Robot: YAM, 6 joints.
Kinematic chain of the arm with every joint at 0, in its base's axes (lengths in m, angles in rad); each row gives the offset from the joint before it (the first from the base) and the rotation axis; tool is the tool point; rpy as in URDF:
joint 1: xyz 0 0 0.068 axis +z
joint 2: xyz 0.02 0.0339 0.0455 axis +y
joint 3: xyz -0.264 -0.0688 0 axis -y
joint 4: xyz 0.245 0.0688 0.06 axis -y
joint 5: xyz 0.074 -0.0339 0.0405 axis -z
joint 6: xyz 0.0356 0 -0.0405 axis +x
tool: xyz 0 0 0 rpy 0 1.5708 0
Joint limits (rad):
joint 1: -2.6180..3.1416
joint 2: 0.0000..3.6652
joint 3: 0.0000..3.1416
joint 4: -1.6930..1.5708
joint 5: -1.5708..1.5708
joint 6: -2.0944..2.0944
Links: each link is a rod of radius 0.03 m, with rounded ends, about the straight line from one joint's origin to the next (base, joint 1, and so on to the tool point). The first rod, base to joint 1, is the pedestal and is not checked.
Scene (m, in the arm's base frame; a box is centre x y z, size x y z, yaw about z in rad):
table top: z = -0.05
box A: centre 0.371 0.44 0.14 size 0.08 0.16 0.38 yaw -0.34
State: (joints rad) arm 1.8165 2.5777 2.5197 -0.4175 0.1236 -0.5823
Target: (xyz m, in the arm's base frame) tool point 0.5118 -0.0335 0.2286
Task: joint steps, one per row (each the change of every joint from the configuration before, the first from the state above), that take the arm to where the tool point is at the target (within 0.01 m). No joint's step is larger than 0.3 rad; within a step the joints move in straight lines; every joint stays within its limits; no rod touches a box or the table.
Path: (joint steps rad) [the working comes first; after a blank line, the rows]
Joints at the target: -0.0473 2.3179 2.1202 -0.7707 0.2631 -0.5823
Straight joint move there: touches box A.

1: -0.2917 -0.0499 0.0685 0.0802 0.0221 -0.0382
2: -0.2917 -0.0499 0.0684 0.0802 0.0221 -0.0381
3: -0.2917 -0.0499 0.0685 0.0802 0.0221 -0.0382
4: -0.2918 -0.0498 0.0685 0.0802 0.0221 -0.0381
5: -0.2323 -0.0201 -0.2245 -0.2247 0.0171 0.0509
6: -0.2323 -0.0201 -0.2244 -0.2247 0.0170 0.0508
7: -0.2323 -0.0201 -0.2245 -0.2246 0.0170 0.0509

